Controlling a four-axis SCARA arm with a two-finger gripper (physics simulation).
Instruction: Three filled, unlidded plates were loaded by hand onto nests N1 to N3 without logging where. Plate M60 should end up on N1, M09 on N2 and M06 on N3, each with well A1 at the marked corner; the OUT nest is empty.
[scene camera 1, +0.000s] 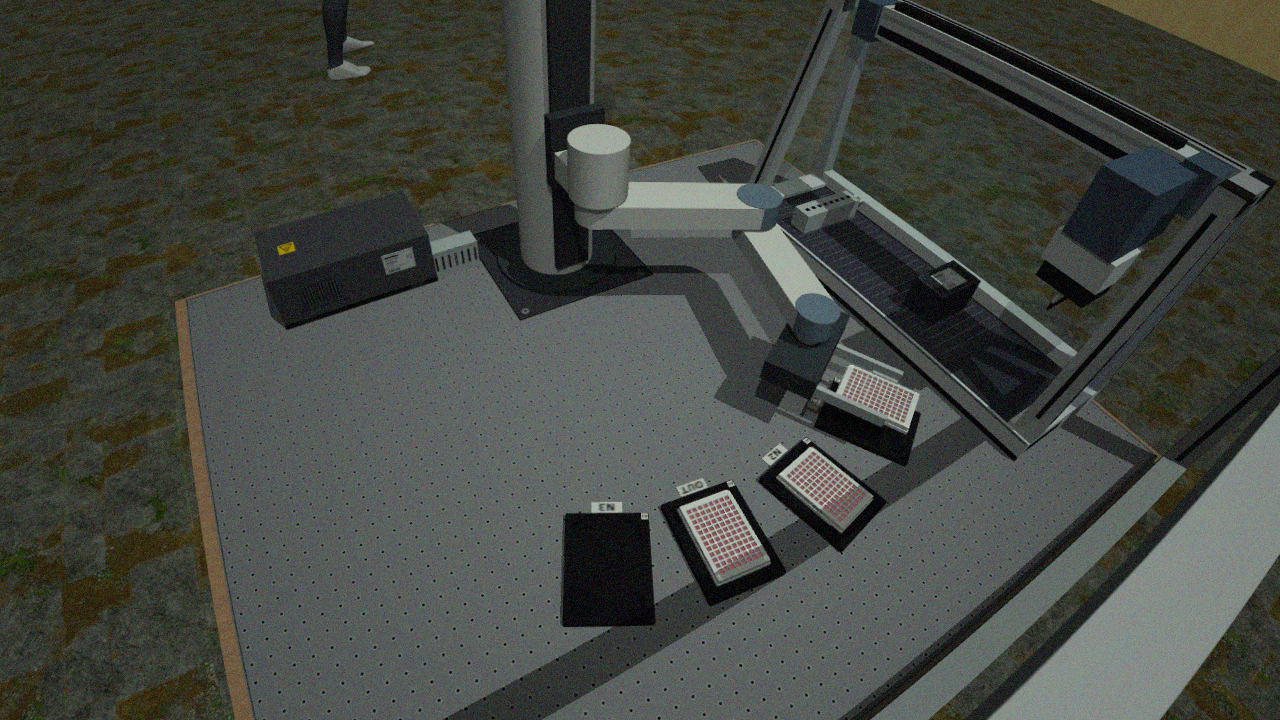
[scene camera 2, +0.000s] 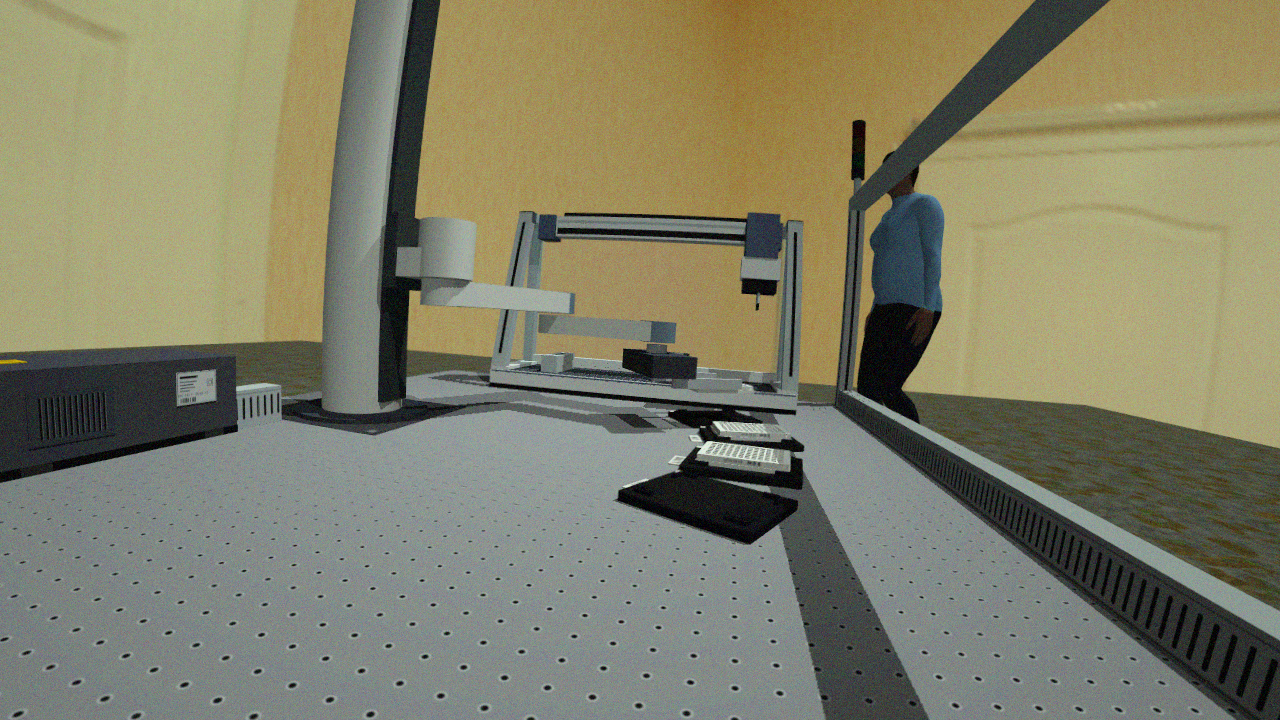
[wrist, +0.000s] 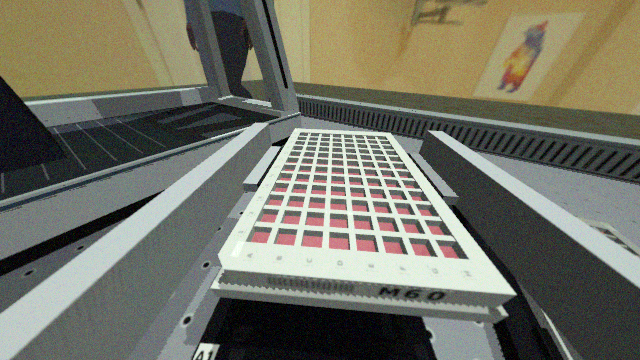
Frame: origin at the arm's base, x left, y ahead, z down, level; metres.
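Seen in the pictures: gripper, fingertip midpoint: (scene camera 1: 893, 398) (scene camera 2: 727, 380) (wrist: 344, 141); arm's base at its link origin: (scene camera 1: 556, 259) (scene camera 2: 362, 416).
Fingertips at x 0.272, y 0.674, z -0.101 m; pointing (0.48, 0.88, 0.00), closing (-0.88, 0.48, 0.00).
Pixels of each thing's middle, then the offset from my fingertips to it. "*": a spot on its surface instead.
- white plate M60 at the middle of its body: (wrist: 344, 176) (scene camera 1: 876, 397) (scene camera 2: 717, 386) dx -0.012, dy -0.021, dz +0.012 m
- black nest N1 at the middle of its body: (wrist: 321, 237) (scene camera 1: 869, 419) (scene camera 2: 714, 417) dx +0.002, dy -0.021, dz +0.080 m
- nest's A1 mark at the middle of its body: (wrist: 204, 358) dx +0.011, dy -0.114, dz +0.076 m
- nest N2 at a spot on its surface: (scene camera 1: 770, 483) * dx -0.234, dy -0.006, dz +0.077 m
- OUT nest at the middle of its body: (scene camera 2: 744, 464) (scene camera 1: 722, 538) dx -0.353, dy +0.030, dz +0.080 m
- Nest N3 at the middle of its body: (scene camera 2: 709, 499) (scene camera 1: 607, 566) dx -0.516, dy -0.014, dz +0.080 m
- gantry frame at a spot on its surface: (scene camera 1: 1029, 80) (scene camera 2: 668, 221) * dx +0.351, dy -0.194, dz -0.400 m
- hanging tool head at a spot on its surface: (scene camera 1: 1127, 205) * dx +0.194, dy +0.080, dz -0.370 m
- dark box at a spot on its surface: (scene camera 2: 116, 402) * dx -0.694, dy -0.710, dz +0.020 m
- slotted rail at a spot on its surface: (scene camera 2: 1056, 537) * dx -0.600, dy +0.329, dz +0.064 m
My gripper (scene camera 1: 866, 392) (scene camera 2: 713, 383) (wrist: 344, 141) is shut on white plate M60 (scene camera 1: 881, 399) (wrist: 360, 272), holding it level by its long sides. The plate hangs a little above black nest N1 (scene camera 1: 845, 432) (scene camera 2: 711, 417) (wrist: 320, 325). In the wrist view the plate's row A edge is at left, the same side as the nest's A1 mark (wrist: 205, 353). One plate (scene camera 1: 825, 488) (scene camera 2: 742, 430) sits on nest N2 (scene camera 1: 770, 483). Another plate (scene camera 1: 723, 535) (scene camera 2: 741, 455) sits on the OUT nest (scene camera 1: 699, 559). Their names are unreadable here. Nest N3 (scene camera 1: 608, 573) (scene camera 2: 707, 505) is empty.
A gantry frame (scene camera 1: 1029, 80) (scene camera 2: 662, 228) with a hanging tool head (scene camera 1: 1127, 205) stands beyond N1, its deck close to the gripper. A dark box (scene camera 1: 349, 259) (scene camera 2: 116, 402) stands left of the arm's column (scene camera 1: 537, 134). A slotted rail (scene camera 2: 1056, 537) runs along the table edge.
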